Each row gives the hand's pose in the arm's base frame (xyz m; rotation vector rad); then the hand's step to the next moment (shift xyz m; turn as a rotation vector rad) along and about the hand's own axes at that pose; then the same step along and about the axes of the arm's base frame.
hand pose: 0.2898 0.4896 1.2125 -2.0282 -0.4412 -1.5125
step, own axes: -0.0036 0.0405 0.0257 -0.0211 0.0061 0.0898
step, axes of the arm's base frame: 0.0415 -0.0158 -0.0184 0.0655 0.0519 -0.0396
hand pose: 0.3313 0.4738 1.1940 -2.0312 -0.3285 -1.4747
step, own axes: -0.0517 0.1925 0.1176 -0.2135 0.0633 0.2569
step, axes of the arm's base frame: 0.1738 -0.0742 -0.1336 0.1574 0.1343 -0.2698
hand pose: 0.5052 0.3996 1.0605 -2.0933 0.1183 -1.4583
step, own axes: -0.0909 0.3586 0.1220 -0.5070 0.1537 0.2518
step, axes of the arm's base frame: 0.1601 -0.2124 -0.2846 0.0582 0.1707 -0.5582
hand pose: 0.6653 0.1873 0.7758 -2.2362 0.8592 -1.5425
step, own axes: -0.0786 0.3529 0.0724 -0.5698 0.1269 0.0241
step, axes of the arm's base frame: -0.0614 -0.2332 -0.2789 -0.1583 0.2517 -0.5029
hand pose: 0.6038 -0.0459 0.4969 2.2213 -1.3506 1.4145
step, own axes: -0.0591 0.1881 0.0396 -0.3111 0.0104 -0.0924
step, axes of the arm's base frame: -0.1271 -0.0948 -0.1238 -0.1077 0.2310 -0.2011
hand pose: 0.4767 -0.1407 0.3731 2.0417 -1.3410 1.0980
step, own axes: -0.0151 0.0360 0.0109 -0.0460 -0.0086 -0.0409
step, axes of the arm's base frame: -0.0317 -0.0149 -0.0203 -0.0168 0.0583 -0.0136
